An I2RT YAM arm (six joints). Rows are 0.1 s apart.
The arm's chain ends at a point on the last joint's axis. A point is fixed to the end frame.
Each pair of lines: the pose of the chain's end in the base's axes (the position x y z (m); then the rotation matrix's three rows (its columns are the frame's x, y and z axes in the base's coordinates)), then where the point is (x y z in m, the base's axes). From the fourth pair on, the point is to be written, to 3 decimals.
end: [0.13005 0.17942 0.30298], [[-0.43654 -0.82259 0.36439], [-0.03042 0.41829 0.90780], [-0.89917 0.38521 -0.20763]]
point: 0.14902 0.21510 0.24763
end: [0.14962 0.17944 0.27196], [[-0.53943 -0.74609 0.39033], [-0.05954 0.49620 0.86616], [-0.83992 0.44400 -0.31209]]
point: 0.16407 0.21012 0.21241
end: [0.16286 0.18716 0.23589], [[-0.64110 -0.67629 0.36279], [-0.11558 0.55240 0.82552], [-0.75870 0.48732 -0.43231]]
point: 0.17027 0.21227 0.17256
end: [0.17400 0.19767 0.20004], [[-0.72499 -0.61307 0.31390], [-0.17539 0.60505 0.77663], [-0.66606 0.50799 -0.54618]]
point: 0.174 0.217 0.134
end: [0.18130 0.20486 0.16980], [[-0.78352 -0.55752 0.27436], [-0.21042 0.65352 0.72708], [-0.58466 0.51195 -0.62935]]
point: 0.176 0.219 0.103
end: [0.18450 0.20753 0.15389], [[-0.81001 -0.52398 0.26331], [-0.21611 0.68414 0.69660], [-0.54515 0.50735 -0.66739]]
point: 0.177 0.219 0.087
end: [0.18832 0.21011 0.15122], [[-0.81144 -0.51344 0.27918], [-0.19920 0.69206 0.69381], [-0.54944 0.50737 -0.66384]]
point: 0.181 0.222 0.084
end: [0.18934 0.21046 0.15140], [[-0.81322 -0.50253 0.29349], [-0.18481 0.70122 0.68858], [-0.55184 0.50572 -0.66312]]
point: 0.182 0.223 0.084
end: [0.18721 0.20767 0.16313], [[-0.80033 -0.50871 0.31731], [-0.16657 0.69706 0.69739], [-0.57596 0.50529 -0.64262]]
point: 0.182 0.221 0.096
